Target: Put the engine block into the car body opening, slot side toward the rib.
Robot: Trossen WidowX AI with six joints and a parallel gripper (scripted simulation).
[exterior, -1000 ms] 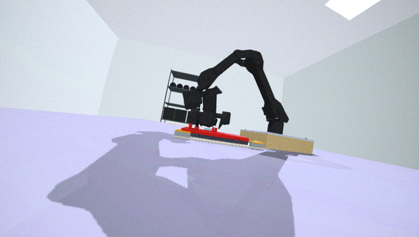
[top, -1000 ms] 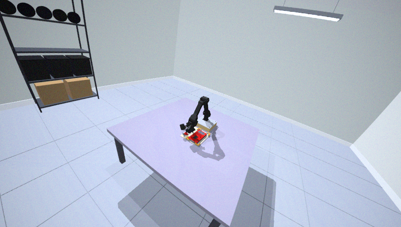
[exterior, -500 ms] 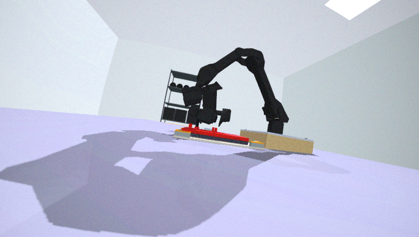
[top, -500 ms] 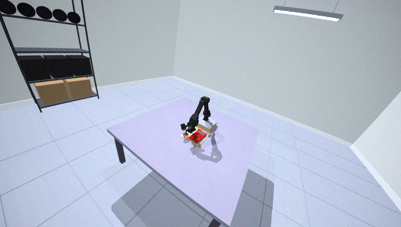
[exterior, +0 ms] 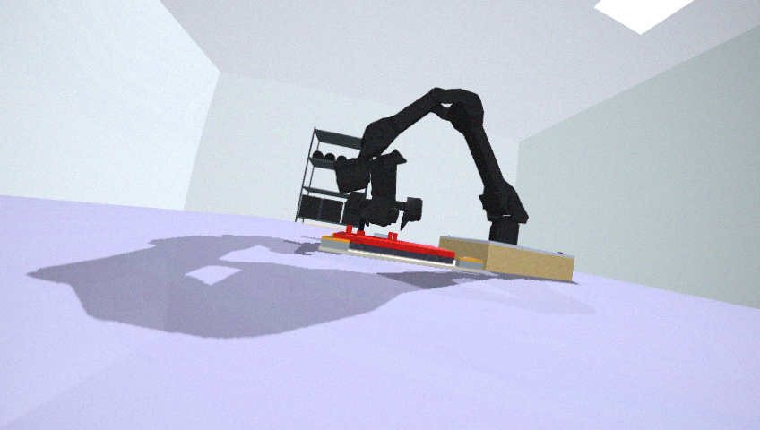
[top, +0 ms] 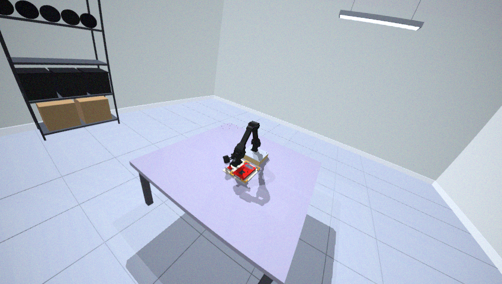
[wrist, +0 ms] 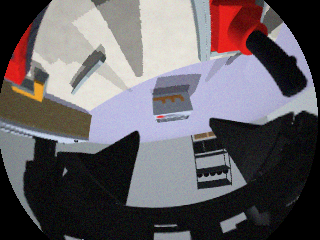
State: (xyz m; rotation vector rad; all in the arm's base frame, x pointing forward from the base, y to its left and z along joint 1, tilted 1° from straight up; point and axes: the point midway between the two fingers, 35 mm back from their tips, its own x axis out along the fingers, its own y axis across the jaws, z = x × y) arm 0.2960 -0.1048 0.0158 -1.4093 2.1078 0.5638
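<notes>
The grey engine block lies 40 mm below my gripper tip, 20 mm to the right of it and 10 mm behind it.
</notes>
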